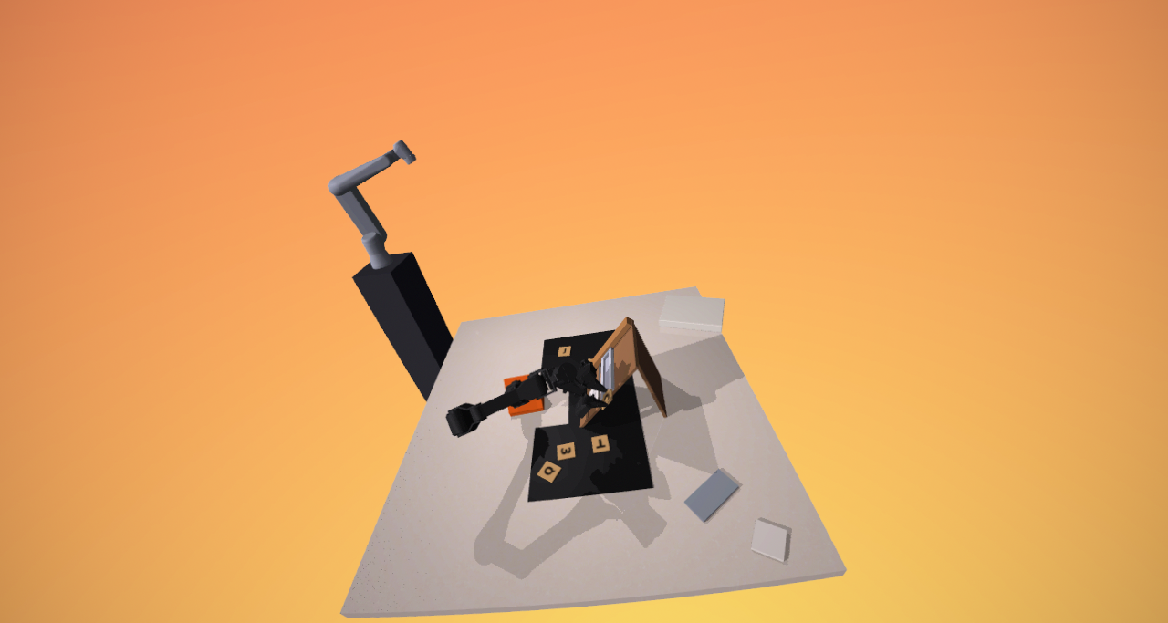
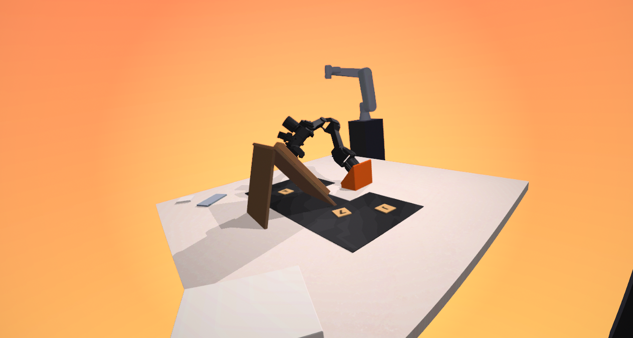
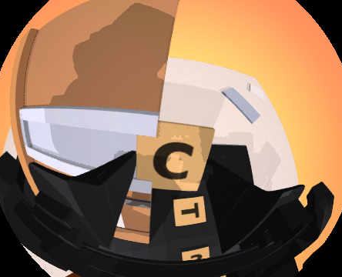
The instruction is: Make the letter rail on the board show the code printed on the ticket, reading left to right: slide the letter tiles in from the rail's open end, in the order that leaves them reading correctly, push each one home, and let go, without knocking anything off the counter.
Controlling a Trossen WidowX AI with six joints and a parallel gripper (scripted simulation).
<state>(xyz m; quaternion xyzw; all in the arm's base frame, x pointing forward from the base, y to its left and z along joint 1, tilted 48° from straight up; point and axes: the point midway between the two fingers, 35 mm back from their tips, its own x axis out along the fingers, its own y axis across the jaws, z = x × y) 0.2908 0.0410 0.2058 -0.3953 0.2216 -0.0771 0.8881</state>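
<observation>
Right now the white ticket is 6 cm behind my gripper tip, 9 cm to the left of it and 8 cm below it. From my gripper tip the other things lie so: black mat: 14 cm behind, 14 cm to the left, 16 cm below; then grey slab: 29 cm ahead, 24 cm to the right, 16 cm below; then white square: 41 cm ahead, 36 cm to the right, 16 cm below.
</observation>
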